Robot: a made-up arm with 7 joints.
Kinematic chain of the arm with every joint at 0, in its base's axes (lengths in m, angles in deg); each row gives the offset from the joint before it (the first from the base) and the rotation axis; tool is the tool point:
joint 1: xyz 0 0 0.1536 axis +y
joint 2: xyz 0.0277 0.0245 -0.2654 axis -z
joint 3: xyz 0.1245 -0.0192 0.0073 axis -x
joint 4: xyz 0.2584 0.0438 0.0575 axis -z
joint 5: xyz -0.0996 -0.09 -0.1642 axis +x
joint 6: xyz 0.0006 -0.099 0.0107 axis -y
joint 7: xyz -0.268 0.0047 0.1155 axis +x
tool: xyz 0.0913 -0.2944 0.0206
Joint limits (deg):
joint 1: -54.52..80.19
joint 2: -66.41..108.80
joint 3: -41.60..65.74
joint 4: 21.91..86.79
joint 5: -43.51..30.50
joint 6: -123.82..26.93
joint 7: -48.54..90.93
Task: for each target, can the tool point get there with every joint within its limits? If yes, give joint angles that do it. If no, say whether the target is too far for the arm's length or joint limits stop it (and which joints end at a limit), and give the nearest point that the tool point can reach.
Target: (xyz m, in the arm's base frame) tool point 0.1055 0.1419 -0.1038
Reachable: yes | joints -19.47 79.34 -9.50 71.25 15.42 -83.62 32.06
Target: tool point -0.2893 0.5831 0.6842
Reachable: no: joint limits stop it (at a limit: joint 1, joint 2, joint 4, joint 5, joint 6, joint 7) | nearest point -0.2704 0.4425 0.4459 | short by 0.277 m
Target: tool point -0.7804 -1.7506 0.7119
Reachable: no: too far | nearest point -0.4383 -0.6205 0.3118 | short by 1.247 m
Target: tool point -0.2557 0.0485 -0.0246
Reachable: yes | joints 32.79 -39.54 -0.79 63.29 -3.85 -40.10 48.58
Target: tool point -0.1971 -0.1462 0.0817
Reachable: yes | joints 65.24 -48.51 6.92 61.94 16.32 -29.57 -11.12
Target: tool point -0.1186 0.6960 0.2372
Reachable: no: joint limits stop it (at a limit: joint 1, joint 4, joint 5, joint 7) | nearest point -0.1444 0.5588 0.2057 | short by 0.143 m
